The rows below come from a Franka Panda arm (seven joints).
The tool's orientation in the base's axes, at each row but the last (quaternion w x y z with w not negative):
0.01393 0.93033 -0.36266 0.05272
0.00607 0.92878 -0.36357 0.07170
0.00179 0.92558 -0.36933 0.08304
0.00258 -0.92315 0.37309 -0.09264
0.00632 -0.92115 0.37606 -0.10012
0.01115 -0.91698 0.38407 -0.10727
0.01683 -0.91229 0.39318 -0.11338
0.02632 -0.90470 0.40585 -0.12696
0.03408 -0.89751 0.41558 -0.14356
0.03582 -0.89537 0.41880 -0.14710
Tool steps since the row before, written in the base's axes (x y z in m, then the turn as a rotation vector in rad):
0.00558 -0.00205 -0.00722 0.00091 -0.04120 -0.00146
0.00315 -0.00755 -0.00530 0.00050 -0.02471 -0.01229
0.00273 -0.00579 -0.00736 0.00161 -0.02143 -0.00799
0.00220 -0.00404 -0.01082 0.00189 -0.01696 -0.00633
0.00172 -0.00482 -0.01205 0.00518 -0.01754 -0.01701
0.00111 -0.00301 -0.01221 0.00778 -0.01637 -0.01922
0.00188 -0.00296 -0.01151 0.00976 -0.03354 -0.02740
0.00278 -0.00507 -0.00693 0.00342 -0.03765 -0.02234
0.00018 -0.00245 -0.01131 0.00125 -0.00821 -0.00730
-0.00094 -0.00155 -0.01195 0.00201 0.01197 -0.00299
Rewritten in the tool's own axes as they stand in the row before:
0.00468 -0.00217 0.00780 0.02825 0.02975 0.00417
0.00665 0.00364 0.00613 0.01534 0.01834 0.01379
0.00476 0.00277 0.00805 0.01455 0.01495 0.00951
0.00250 0.00220 0.01127 0.01195 0.01140 0.00764
0.00238 0.00331 0.01244 0.01273 0.01047 0.01876
0.00059 0.00260 0.01234 0.01326 0.00805 0.02138
0.00116 0.00208 0.01179 0.02538 0.01947 0.03079
0.00409 0.00241 0.00768 0.02543 0.02607 0.02453
-0.00063 0.00351 0.01101 0.00530 0.00575 0.00782
-0.00218 0.00394 0.01122 -0.00858 -0.00867 0.00274

